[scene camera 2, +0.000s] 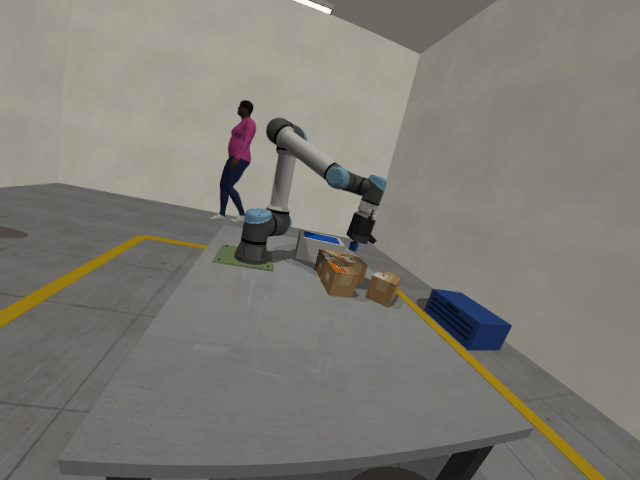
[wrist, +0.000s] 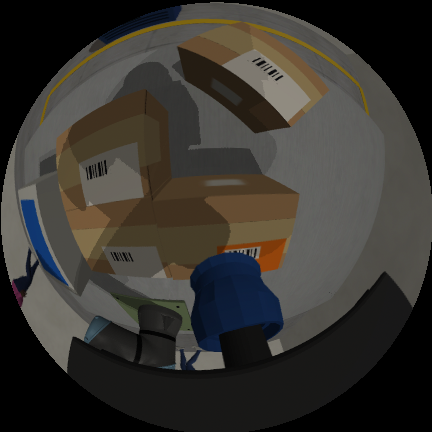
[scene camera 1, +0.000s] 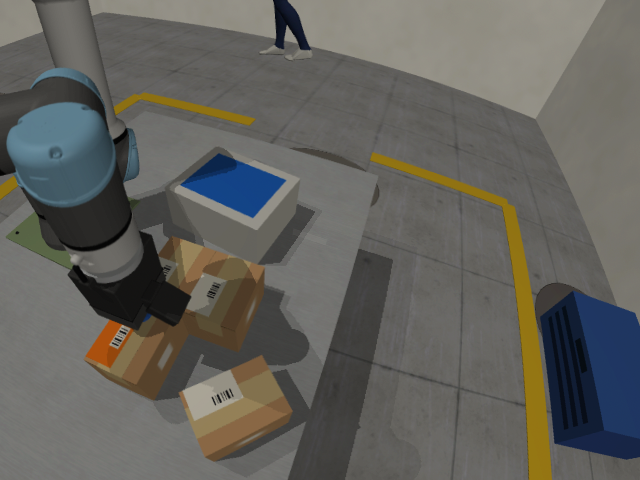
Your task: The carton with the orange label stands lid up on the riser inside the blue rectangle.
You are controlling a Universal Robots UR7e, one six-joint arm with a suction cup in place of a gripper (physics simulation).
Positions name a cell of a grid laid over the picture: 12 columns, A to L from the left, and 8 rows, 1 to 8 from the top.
grey riser with blue rectangle: scene camera 2 F5; wrist B5; scene camera 1 E4
